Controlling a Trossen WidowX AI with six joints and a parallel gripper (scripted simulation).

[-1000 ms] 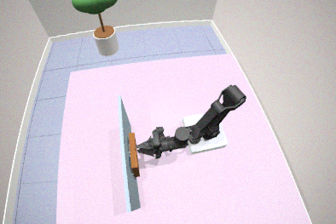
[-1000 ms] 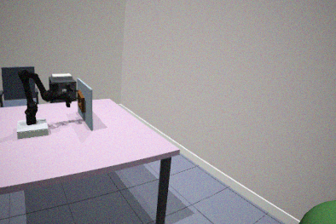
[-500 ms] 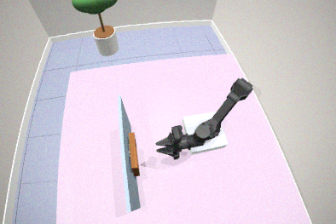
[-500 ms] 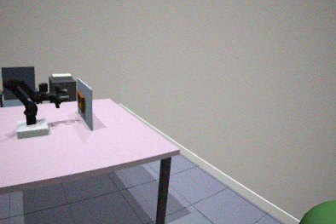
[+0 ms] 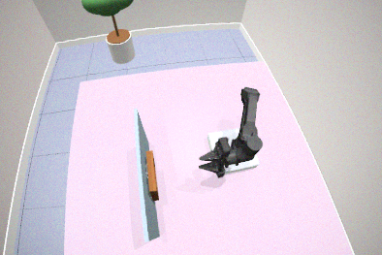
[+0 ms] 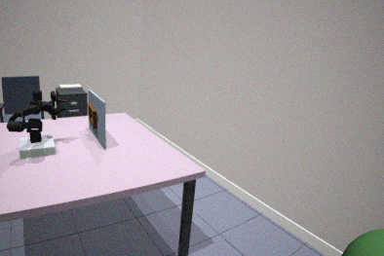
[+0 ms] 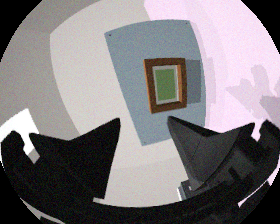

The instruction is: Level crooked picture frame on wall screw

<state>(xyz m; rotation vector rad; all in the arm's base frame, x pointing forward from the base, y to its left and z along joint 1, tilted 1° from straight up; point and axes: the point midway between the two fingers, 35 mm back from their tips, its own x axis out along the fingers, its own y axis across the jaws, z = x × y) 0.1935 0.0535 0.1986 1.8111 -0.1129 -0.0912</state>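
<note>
Right now my gripper tip is 18 cm short of the brown wooden picture frame, 3 cm to the left of it and 9 cm above it. Round my gripper tip: wall panel: 19 cm ahead, 3 cm to the right, 10 cm below.
</note>
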